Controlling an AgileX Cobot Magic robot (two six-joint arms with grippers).
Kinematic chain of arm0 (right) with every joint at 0, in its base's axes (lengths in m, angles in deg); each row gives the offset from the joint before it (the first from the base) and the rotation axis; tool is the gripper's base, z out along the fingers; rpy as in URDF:
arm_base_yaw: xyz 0 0 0.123 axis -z
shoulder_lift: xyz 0 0 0 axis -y
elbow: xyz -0.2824 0 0.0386 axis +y
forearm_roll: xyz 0.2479 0 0.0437 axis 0.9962 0 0.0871
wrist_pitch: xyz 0 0 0 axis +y
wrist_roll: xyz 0.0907 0 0.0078 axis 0.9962 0 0.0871
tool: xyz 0 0 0 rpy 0 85 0
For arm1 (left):
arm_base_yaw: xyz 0 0 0.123 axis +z
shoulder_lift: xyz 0 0 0 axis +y
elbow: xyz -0.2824 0 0.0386 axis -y
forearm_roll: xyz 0.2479 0 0.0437 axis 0.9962 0 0.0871
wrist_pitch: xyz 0 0 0 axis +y
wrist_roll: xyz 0.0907 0 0.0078 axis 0.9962 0 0.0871
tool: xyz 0 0 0 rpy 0 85 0
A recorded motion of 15 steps. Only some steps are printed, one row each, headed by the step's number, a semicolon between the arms.
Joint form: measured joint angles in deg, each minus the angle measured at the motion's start. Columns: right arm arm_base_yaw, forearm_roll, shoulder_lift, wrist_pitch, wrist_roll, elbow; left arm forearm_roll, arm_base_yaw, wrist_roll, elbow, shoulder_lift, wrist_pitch.
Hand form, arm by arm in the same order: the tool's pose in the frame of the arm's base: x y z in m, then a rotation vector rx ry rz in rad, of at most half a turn. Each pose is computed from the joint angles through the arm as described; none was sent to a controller.
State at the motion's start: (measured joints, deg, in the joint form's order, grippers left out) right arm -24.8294 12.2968 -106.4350 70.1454 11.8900 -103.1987; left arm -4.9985 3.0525 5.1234 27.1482 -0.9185 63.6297
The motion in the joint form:
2: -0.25 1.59 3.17 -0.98 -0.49 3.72; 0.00 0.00 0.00 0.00 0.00 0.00
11: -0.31 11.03 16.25 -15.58 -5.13 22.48; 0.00 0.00 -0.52 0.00 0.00 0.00
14: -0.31 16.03 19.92 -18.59 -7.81 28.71; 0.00 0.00 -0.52 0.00 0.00 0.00
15: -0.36 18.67 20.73 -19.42 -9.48 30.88; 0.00 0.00 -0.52 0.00 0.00 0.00
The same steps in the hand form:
2: 0.3415 0.1824 0.3343 -0.2757 2.7973 0.4977; -0.0063 -0.0075 0.2661 0.0441 2.1005 -0.0197
11: 0.2939 0.1704 0.3355 -0.2311 2.6364 0.7119; -0.0063 -0.0075 0.2661 0.0346 2.1007 -0.0251
14: 0.2765 0.1672 0.3290 -0.2172 2.6176 0.7968; -0.0063 -0.0075 0.2661 0.0346 2.1007 -0.0251
15: 0.2711 0.1676 0.3244 -0.2182 2.6177 0.8381; -0.0063 -0.0075 0.2661 0.0346 2.1007 -0.0251

